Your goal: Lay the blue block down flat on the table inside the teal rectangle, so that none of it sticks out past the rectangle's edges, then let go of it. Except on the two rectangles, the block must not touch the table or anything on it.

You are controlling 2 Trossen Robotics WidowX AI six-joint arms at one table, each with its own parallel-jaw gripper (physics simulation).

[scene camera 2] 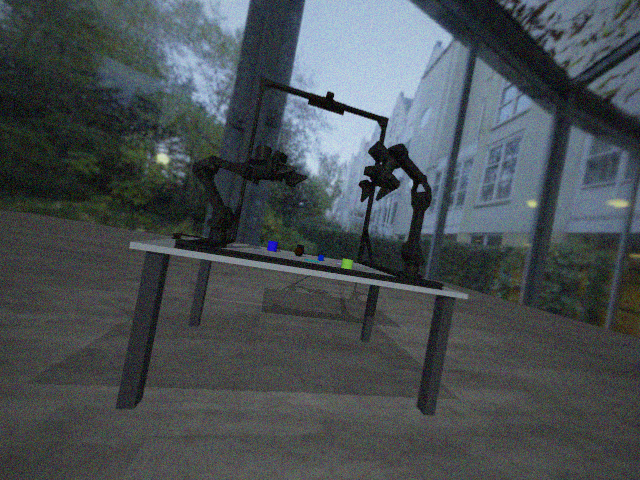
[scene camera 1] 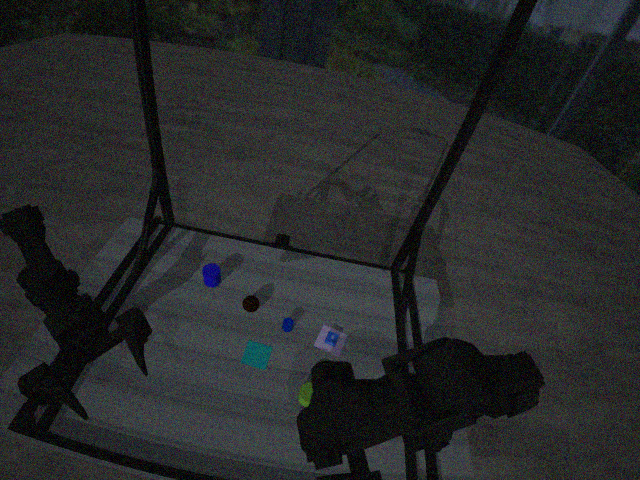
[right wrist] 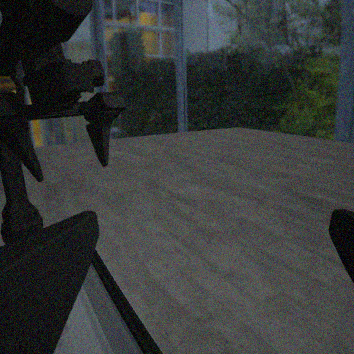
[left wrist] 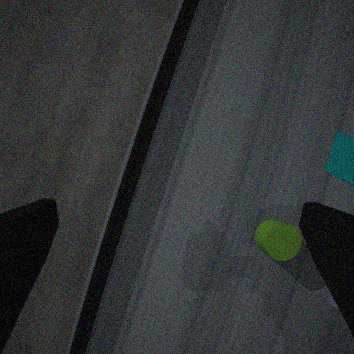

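Seen in the pictures: left gripper, fingertip midpoint: (scene camera 2: 368, 201) (right wrist: 75, 172) (left wrist: 181, 212); right gripper, fingertip midpoint: (scene camera 2: 302, 173) (scene camera 1: 117, 395) (right wrist: 214, 222); left arm's base, origin of the base link: (scene camera 2: 409, 276) (scene camera 1: 417, 436); right arm's base, origin of the base link: (scene camera 2: 216, 241).
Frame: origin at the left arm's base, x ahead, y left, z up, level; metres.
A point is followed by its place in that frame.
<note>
The small blue block (scene camera 1: 331, 338) @[x 0.161, y -0.305, z 0.000 m] is on the pale pink rectangle (scene camera 1: 319, 339) @[x 0.192, y -0.314, z -0.018 m] in scene camera 1; whether it stands or lies is too small to tell. The teal rectangle (scene camera 1: 256, 354) @[x 0.377, y -0.285, z -0.018 m] (scene camera 2: 311, 260) @[x 0.376, y -0.286, z -0.018 m] (left wrist: 341, 159) @[x 0.374, y -0.271, z -0.018 m] lies to its left, with nothing on it. My left gripper (scene camera 2: 372, 197) @[x 0.322, y 0.000, z 0.279 m] (left wrist: 181, 212) @[x 0.322, y 0.000, z 0.279 m] (right wrist: 75, 172) @[x 0.322, y 0.000, z 0.279 m] is open and empty, high above the table; in scene camera 1 its fingers are hidden by its own arm. My right gripper (scene camera 1: 116, 395) @[x 0.591, y -0.082, z 0.324 m] (scene camera 2: 299, 179) @[x 0.591, y -0.082, z 0.324 m] (right wrist: 214, 222) @[x 0.591, y -0.082, z 0.324 m] is open and empty, raised at the left of the picture, away from the block.
A lime cylinder (scene camera 1: 305, 394) @[x 0.269, y -0.149, z 0.025 m] (scene camera 2: 346, 264) @[x 0.273, y -0.134, z 0.001 m] (left wrist: 278, 240) @[x 0.257, y -0.147, z 0.025 m] stands near the left arm, partly hidden in scene camera 1. A small blue cylinder (scene camera 1: 287, 324) @[x 0.285, y -0.356, z 0.012 m] (scene camera 2: 321, 257) @[x 0.287, y -0.349, z -0.001 m] stands between the rectangles, towards the back. A dark brown ball (scene camera 1: 250, 303) @[x 0.386, y -0.423, z 0.027 m] (scene camera 2: 299, 250) @[x 0.392, y -0.414, z 0.015 m] and a larger blue cylinder (scene camera 1: 211, 274) @[x 0.501, y -0.528, z 0.035 m] (scene camera 2: 272, 245) @[x 0.512, y -0.520, z 0.013 m] are farther back left.
</note>
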